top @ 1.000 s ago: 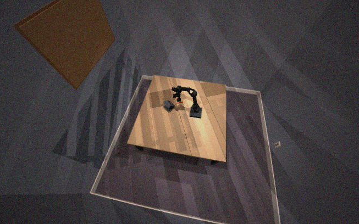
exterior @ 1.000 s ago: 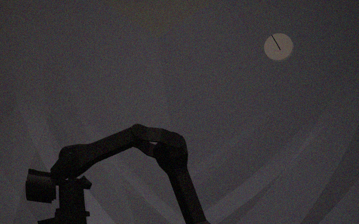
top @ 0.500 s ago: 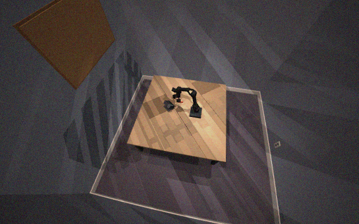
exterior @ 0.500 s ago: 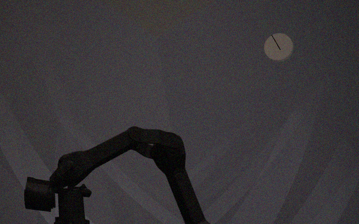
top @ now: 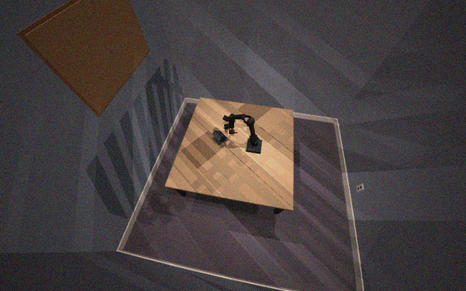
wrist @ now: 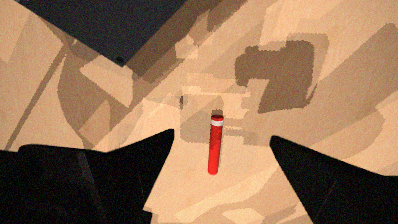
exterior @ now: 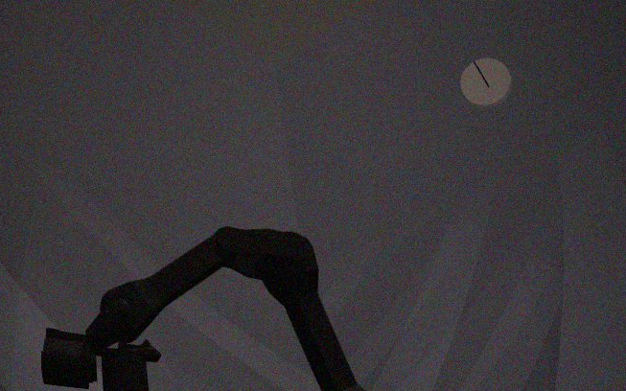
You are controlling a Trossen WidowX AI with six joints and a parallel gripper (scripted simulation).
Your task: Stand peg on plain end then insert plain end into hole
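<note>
My gripper tip is 1 cm past the red peg and 3 cm above it. Round my gripper tip: grey sloped panel 13 cm ahead, 9 cm to the left, 2 cm above.
</note>
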